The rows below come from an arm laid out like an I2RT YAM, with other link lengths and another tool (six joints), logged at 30 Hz.
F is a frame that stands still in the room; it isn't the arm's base.
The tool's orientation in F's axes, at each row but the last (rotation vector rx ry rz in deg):
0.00, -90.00, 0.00
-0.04, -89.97, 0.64
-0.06, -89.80, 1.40
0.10, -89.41, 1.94
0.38, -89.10, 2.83
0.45, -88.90, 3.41
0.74, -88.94, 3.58
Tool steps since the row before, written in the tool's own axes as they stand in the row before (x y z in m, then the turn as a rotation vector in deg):
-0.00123, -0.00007, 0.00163, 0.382, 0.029, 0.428
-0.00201, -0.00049, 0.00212, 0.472, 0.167, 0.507
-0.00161, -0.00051, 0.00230, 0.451, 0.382, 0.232
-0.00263, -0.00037, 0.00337, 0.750, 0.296, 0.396
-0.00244, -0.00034, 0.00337, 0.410, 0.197, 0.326
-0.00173, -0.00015, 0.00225, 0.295, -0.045, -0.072
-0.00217, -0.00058, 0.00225, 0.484, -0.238, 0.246
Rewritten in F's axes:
-0.00163, -0.00007, -0.00123, -0.428, 0.029, 0.382
-0.00212, -0.00052, -0.00201, -0.508, 0.167, 0.471
-0.00230, -0.00057, -0.00159, -0.236, 0.386, 0.446
-0.00339, -0.00050, -0.00259, -0.395, 0.302, 0.748
-0.00339, -0.00053, -0.00238, -0.327, 0.197, 0.410
-0.00227, -0.00030, -0.00168, 0.079, -0.032, 0.295
-0.00226, -0.00076, -0.00211, -0.226, -0.234, 0.496

